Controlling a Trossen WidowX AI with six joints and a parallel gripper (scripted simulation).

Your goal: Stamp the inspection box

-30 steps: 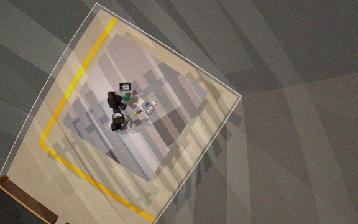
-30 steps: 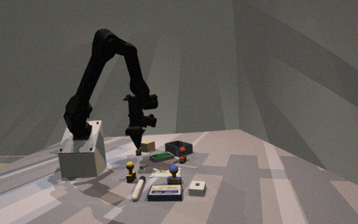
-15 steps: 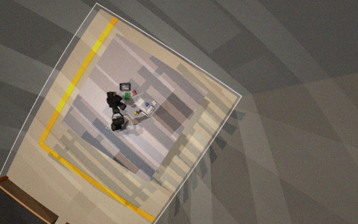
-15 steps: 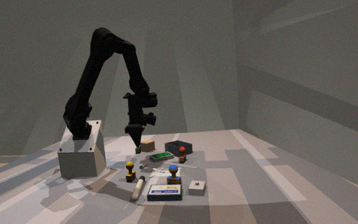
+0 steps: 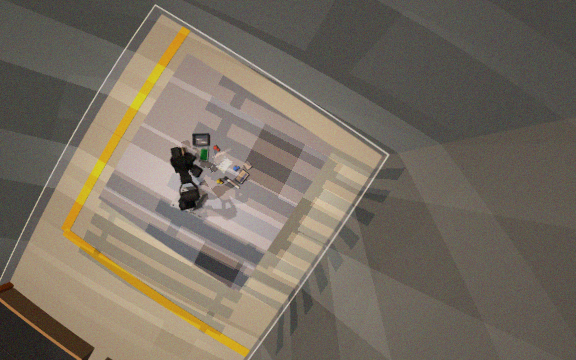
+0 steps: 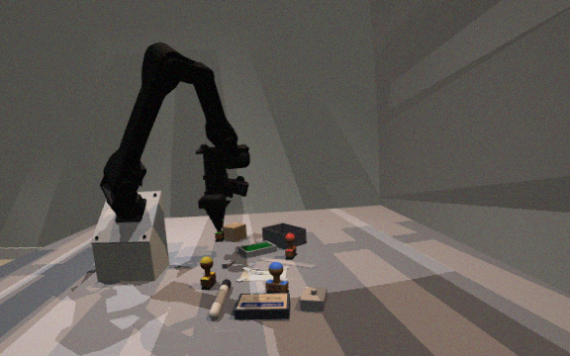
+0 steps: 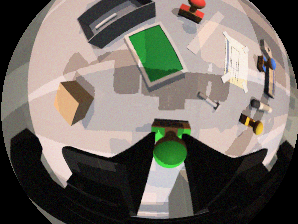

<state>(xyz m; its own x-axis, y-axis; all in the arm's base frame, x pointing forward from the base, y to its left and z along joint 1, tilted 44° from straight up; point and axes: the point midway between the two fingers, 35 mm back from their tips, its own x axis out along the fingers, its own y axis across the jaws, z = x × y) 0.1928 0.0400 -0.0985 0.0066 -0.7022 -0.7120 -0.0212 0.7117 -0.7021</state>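
Now: the green ink pad 9 cm ahead of my gripper tip, 2 cm to the left of it and 7 cm below it. Also, from my gripper tip: yellow-knobbed stamp: 19 cm to the right, 6 cm below; green-knobbed stamp: 1 cm below; tan block: 1 cm ahead, 16 cm to the left, 5 cm below.
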